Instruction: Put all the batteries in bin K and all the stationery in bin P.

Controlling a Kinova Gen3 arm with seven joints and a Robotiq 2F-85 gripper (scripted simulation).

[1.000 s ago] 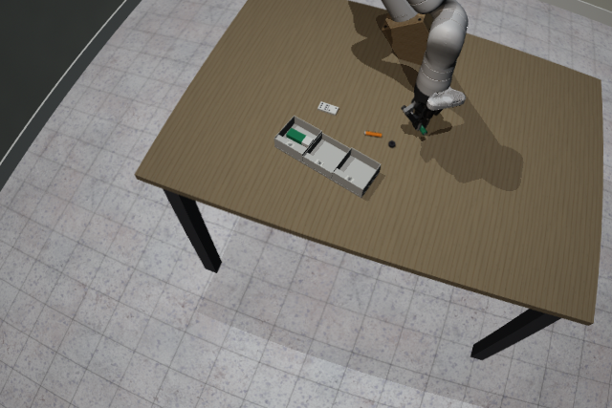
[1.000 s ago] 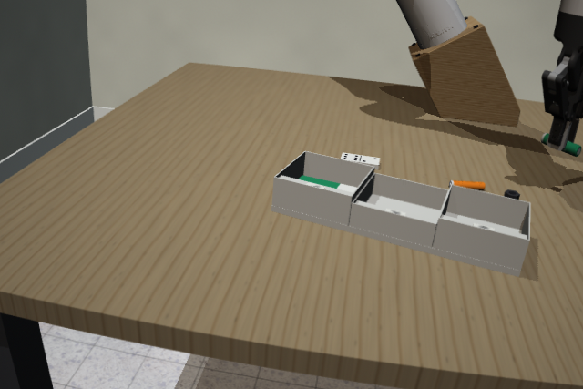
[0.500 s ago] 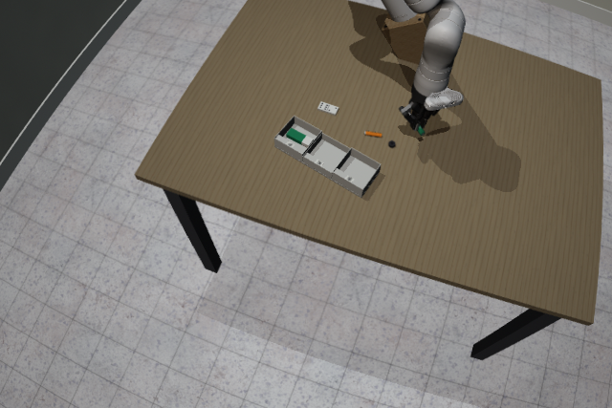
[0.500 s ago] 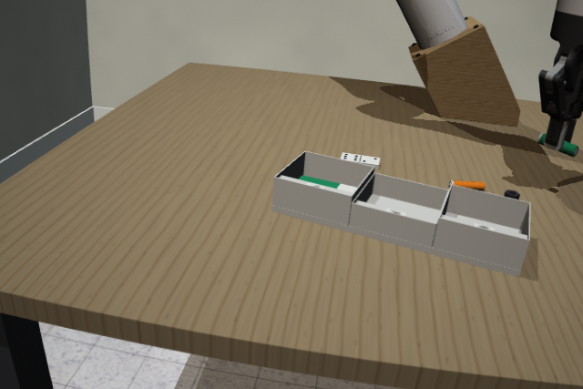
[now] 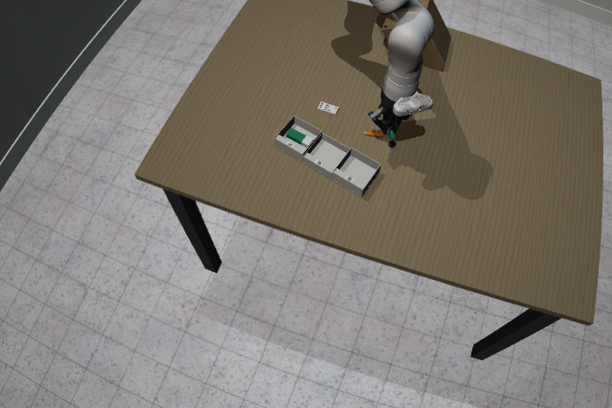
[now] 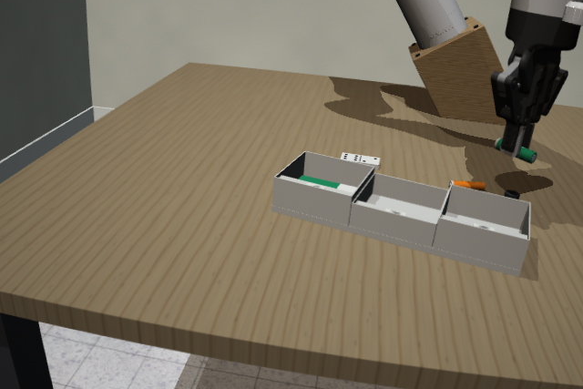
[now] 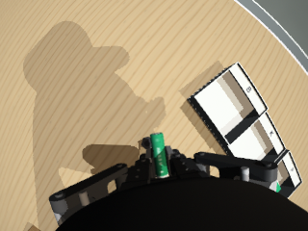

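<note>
The three joined grey bins lies 120 mm to the right of my hand, 90 mm ahead of it and 60 mm below it. Also, from my hand: black nut 80 mm below, 10 mm to the left, 10 mm behind; green battery 20 mm below; orange battery 80 mm below, 40 mm to the right, 20 mm behind.
</note>
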